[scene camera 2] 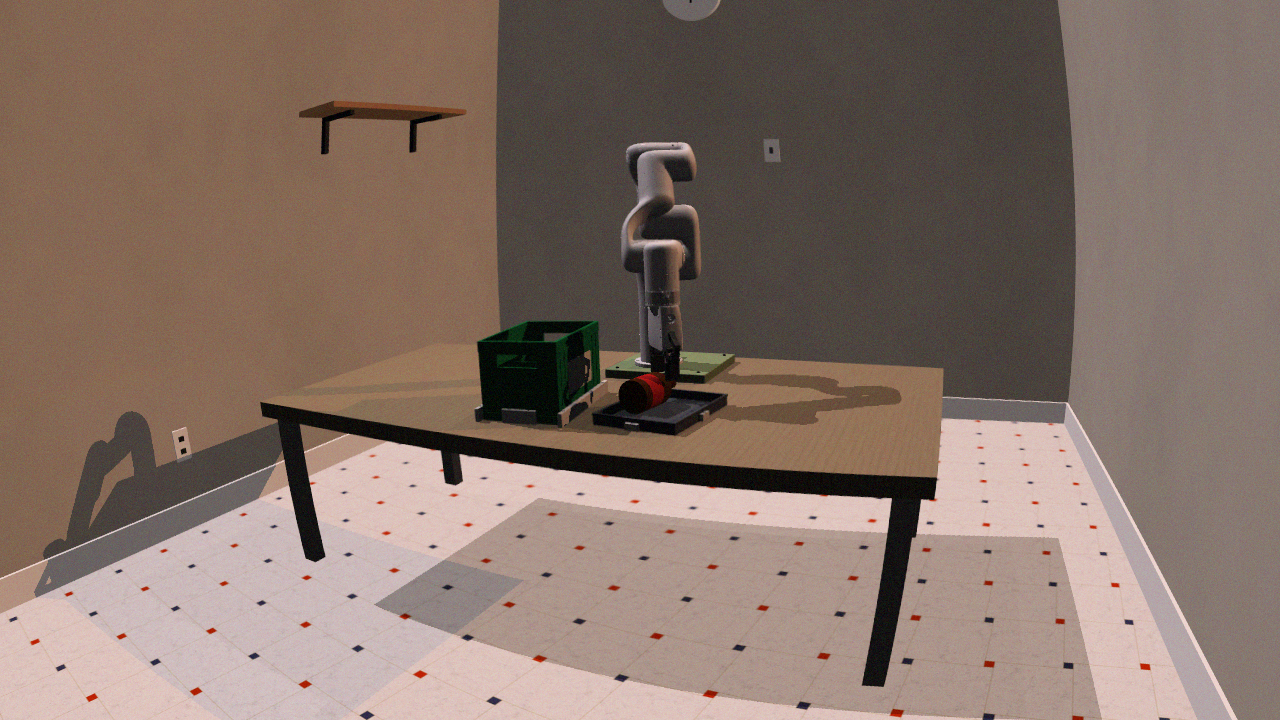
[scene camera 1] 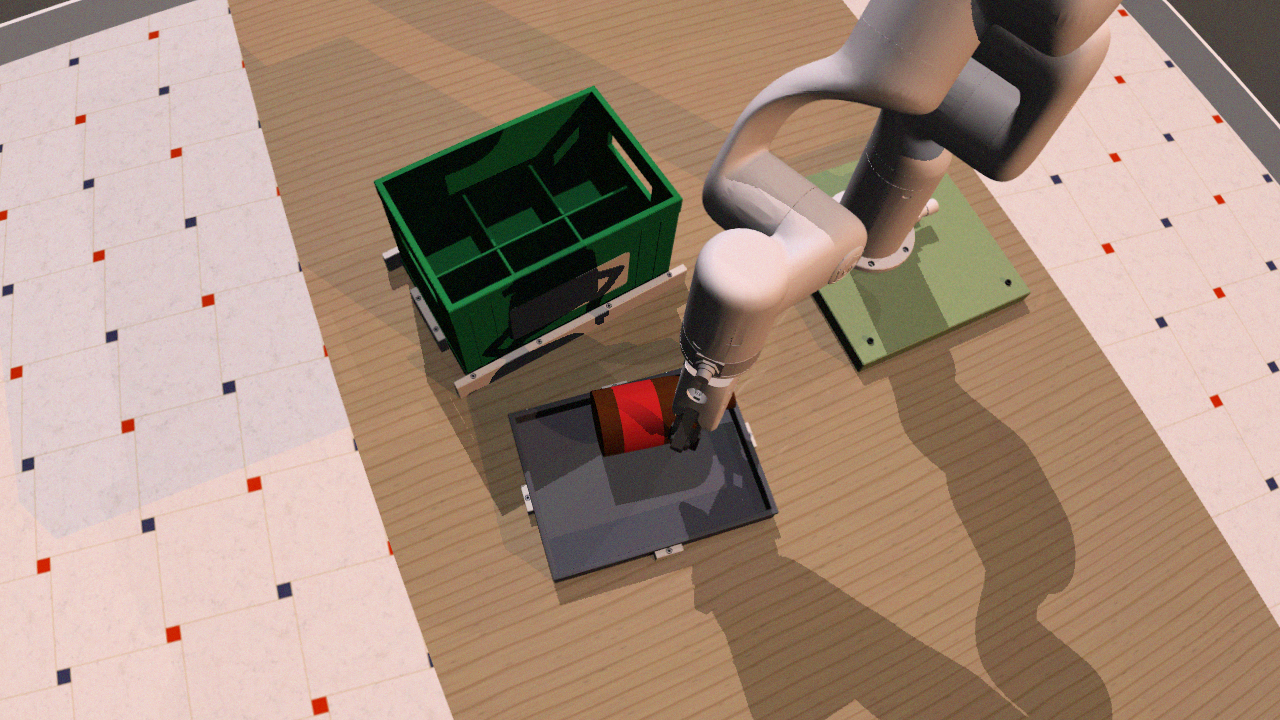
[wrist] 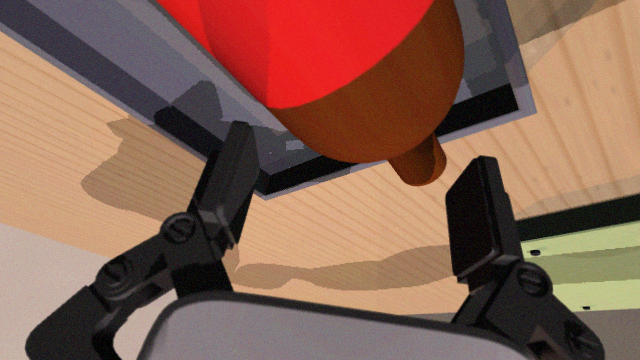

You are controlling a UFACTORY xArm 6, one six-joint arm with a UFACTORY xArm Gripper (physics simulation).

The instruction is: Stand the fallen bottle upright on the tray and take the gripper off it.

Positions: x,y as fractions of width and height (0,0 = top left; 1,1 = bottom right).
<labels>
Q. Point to a brown bottle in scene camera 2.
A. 0.50,0.55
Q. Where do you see a brown bottle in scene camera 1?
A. At 0.50,0.58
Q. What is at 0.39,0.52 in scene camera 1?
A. A pale rail.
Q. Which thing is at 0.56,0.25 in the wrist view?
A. A brown bottle.
</labels>
